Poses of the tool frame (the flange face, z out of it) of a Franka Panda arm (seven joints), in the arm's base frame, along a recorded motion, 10 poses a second.
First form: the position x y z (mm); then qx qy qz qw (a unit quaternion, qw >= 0).
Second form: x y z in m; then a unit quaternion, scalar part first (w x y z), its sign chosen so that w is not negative. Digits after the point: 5 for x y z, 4 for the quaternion.
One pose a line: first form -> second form
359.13 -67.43 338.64 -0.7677 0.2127 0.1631 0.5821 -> 0.35913 -0.06743 0.33864 0.5821 -0.7677 0.2127 0.1631
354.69 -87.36 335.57 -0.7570 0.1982 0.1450 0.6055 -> 0.35469 -0.08736 0.33557 0.6055 -0.7570 0.1982 0.1450
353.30 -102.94 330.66 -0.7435 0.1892 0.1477 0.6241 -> 0.35330 -0.10294 0.33066 0.6241 -0.7435 0.1892 0.1477
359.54 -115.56 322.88 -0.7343 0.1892 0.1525 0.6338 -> 0.35954 -0.11556 0.32288 0.6338 -0.7343 0.1892 0.1525
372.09 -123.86 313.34 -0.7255 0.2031 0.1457 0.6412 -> 0.37209 -0.12386 0.31334 0.6412 -0.7255 0.2031 0.1457
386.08 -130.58 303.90 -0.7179 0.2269 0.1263 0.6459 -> 0.38608 -0.13058 0.30390 0.6459 -0.7179 0.2269 0.1263
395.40 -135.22 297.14 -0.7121 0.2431 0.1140 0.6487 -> 0.39540 -0.13522 0.29714 0.6487 -0.7121 0.2431 0.1140
